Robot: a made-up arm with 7 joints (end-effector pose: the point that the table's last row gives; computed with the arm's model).
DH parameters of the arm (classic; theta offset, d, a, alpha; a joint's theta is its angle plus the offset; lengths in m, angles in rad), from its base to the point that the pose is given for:
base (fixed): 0.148 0 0.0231 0
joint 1: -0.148 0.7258 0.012 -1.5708
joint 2: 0 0.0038 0.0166 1.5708
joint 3: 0 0.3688 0.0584 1.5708
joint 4: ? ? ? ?
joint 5: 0 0.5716 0.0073 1.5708
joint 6: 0 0.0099 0.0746 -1.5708
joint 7: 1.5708 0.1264 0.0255 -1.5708
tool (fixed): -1.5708 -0.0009 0 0
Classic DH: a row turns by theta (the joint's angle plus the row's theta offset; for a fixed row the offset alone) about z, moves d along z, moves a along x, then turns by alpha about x.
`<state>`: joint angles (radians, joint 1 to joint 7).
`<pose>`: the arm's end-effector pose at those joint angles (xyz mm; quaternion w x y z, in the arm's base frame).
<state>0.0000 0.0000 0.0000 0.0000 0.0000 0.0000 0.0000</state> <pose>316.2 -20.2 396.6 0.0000 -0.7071 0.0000 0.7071</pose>
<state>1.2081 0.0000 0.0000 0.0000 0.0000 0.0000 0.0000</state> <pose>149.0 269.3 396.6 0.4016 0.5820 0.4016 -0.5820</pose>
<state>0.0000 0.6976 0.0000 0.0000 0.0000 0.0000 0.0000</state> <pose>39.0 -20.2 292.7 0.0000 -0.4229 0.0000 0.9062</pose>
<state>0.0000 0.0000 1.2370 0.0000 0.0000 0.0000 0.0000</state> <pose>164.1 248.4 396.6 0.4100 0.5761 0.4100 -0.5761</pose>
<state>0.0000 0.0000 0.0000 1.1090 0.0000 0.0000 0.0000</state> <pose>826.7 -20.2 968.4 0.0000 -0.9735 0.0000 0.2289</pose>
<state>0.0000 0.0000 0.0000 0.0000 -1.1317 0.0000 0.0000</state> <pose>282.8 63.7 396.6 0.3791 0.5969 0.3791 -0.5969</pose>
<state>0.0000 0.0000 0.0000 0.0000 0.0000 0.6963 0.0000</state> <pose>217.6 -20.2 377.6 0.0000 -0.4234 0.0000 0.9059</pose>
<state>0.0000 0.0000 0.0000 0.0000 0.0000 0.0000 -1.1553</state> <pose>339.0 -4.2 396.6 0.3861 0.5924 0.3861 -0.5924</pose>
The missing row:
joint 4: 0 0.0118 0.1236 1.5708
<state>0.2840 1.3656 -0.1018 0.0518 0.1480 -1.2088 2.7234</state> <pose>-45.3 -52.0 322.1 0.6243 -0.2992 0.7088 0.1357</pose>
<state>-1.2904 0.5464 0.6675 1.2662 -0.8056 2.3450 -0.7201</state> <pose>452.3 -505.5 633.3 0.0639 -0.0437 -0.2152 0.9735</pose>
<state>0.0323 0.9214 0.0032 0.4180 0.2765 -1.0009 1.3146</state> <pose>314.5 -29.4 240.2 0.5191 -0.6775 0.4065 0.3262</pose>
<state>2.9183 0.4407 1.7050 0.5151 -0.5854 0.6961 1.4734</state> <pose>4.7 -489.5 557.7 0.7122 -0.1753 0.6561 0.1774</pose>
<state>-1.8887 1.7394 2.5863 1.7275 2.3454 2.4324 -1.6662</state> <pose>-7.8 -802.5 1104.1 0.1055 -0.2374 0.3556 0.8978</pose>
